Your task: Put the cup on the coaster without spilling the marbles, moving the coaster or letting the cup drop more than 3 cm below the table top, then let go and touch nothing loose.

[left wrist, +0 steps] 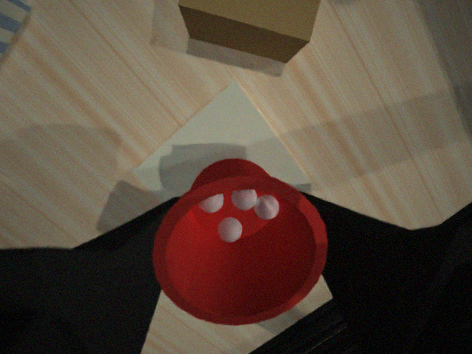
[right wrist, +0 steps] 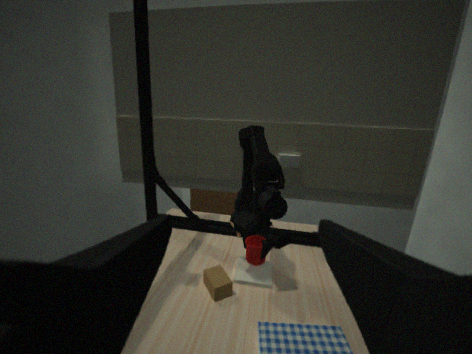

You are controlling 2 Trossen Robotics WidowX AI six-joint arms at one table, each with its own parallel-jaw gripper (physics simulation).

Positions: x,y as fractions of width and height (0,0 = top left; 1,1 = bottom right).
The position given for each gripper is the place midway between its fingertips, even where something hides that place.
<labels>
left gripper: left wrist 0.50,0.57; right wrist 0.54,0.72
right gripper: right wrist 0.52,0.64; not seen in the left wrist view (out of frame)
pale square coaster: left wrist 0.49,0.36; right wrist 0.52,0.78
</labels>
